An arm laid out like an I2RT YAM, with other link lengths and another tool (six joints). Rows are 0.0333 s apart.
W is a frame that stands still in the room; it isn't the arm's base.
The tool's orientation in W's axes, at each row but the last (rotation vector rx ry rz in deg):
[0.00, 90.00, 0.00]
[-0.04, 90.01, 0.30]
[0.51, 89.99, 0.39]
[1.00, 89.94, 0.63]
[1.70, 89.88, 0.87]
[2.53, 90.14, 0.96]
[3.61, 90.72, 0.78]
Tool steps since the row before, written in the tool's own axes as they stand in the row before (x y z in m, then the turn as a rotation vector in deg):
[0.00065, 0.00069, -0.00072, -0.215, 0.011, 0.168]
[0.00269, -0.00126, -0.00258, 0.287, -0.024, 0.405]
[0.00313, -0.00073, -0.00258, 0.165, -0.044, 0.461]
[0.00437, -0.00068, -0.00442, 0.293, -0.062, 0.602]
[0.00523, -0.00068, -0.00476, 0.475, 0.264, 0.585]
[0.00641, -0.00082, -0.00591, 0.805, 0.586, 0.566]
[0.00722, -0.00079, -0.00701, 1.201, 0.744, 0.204]
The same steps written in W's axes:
[-0.00072, 0.00069, -0.00065, 0.168, 0.011, 0.215]
[-0.00258, -0.00126, -0.00269, 0.405, -0.022, -0.287]
[-0.00258, -0.00070, -0.00314, 0.461, -0.043, -0.165]
[-0.00442, -0.00058, -0.00439, 0.602, -0.059, -0.293]
[-0.00476, -0.00049, -0.00526, 0.588, 0.272, -0.466]
[-0.00594, -0.00047, -0.00642, 0.574, 0.607, -0.783]
[-0.00712, -0.00022, -0.00715, 0.213, 0.795, -1.166]

